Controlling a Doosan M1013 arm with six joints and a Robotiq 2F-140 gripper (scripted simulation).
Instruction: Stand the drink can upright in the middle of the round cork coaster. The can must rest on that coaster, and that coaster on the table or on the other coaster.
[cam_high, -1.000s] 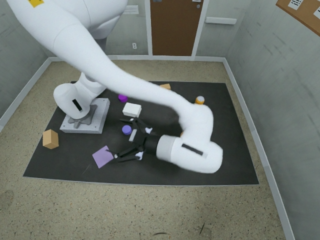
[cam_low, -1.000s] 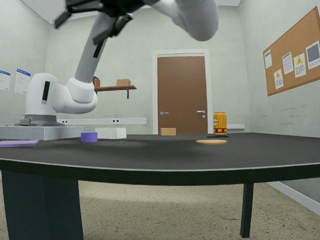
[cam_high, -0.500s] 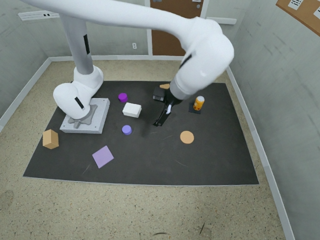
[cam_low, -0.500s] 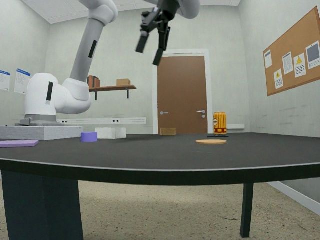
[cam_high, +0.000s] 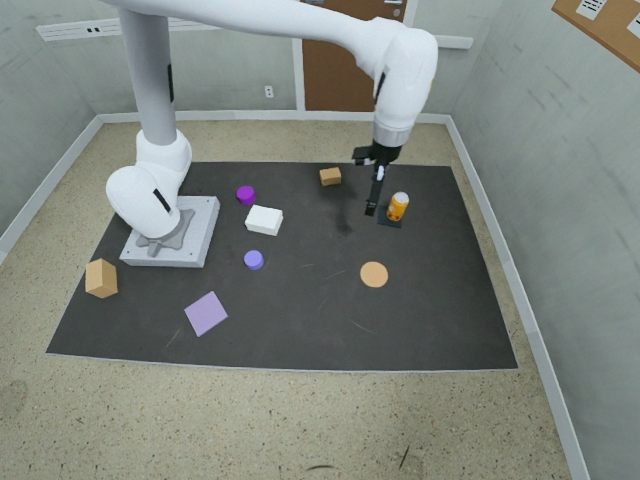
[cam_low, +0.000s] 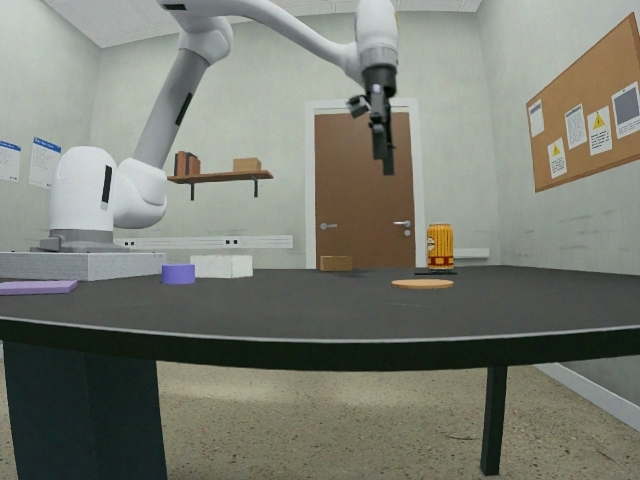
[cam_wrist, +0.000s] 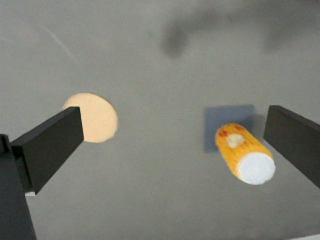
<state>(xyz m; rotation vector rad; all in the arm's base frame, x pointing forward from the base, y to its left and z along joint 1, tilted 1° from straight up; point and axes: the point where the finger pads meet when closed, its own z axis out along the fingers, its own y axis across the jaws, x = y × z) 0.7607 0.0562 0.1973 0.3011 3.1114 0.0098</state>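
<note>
The drink can is 14 cm ahead of my hand, 10 cm to the left of it and 18 cm below it. From my hand the other things lie so: dark square coaster 12 cm ahead, 10 cm to the left, 24 cm below; round cork coaster 4 cm ahead, 17 cm to the right, 24 cm below; small tan block 14 cm behind, 29 cm to the left, 22 cm below.
</note>
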